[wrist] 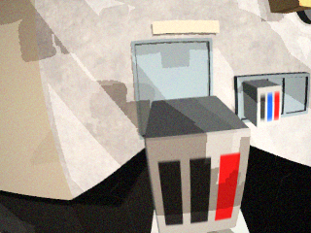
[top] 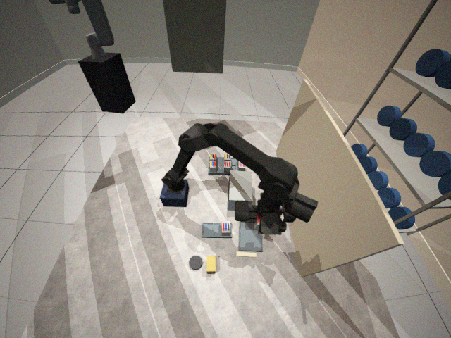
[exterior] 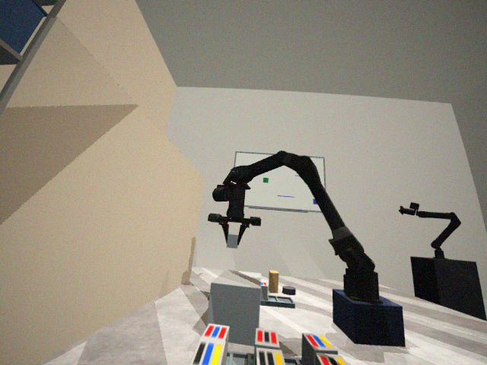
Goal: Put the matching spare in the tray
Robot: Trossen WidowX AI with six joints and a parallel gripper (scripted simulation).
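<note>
My gripper tip is 160 mm above the tray. The rest, counted from my gripper tip: orange block 140 mm behind, 150 mm to the right, 130 mm below; grey box 80 mm behind, 200 mm to the left, 110 mm below; dark holder 150 mm behind, 160 mm below.
</note>
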